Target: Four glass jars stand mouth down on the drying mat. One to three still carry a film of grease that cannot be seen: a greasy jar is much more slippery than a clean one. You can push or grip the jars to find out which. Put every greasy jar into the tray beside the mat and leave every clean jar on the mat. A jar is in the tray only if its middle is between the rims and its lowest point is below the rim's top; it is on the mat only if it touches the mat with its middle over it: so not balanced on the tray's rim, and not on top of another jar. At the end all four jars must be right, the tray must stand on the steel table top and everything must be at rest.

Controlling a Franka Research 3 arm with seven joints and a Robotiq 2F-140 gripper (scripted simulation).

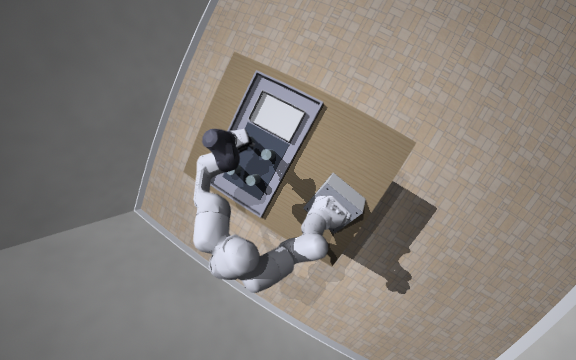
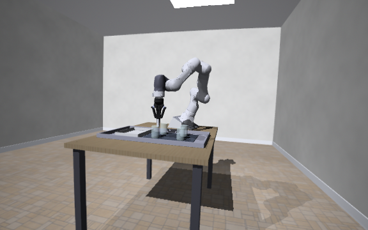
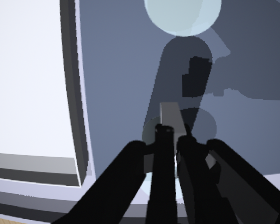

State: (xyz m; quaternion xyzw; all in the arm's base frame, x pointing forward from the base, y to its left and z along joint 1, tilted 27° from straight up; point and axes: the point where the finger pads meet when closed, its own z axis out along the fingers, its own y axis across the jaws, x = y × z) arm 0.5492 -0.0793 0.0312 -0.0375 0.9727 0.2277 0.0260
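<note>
My hand is 30 mm past the dark drying mat, 100 mm to the right of it and 110 mm above it. The rest, counted from my hand: white tray 220 mm to the right, 100 mm below.
</note>
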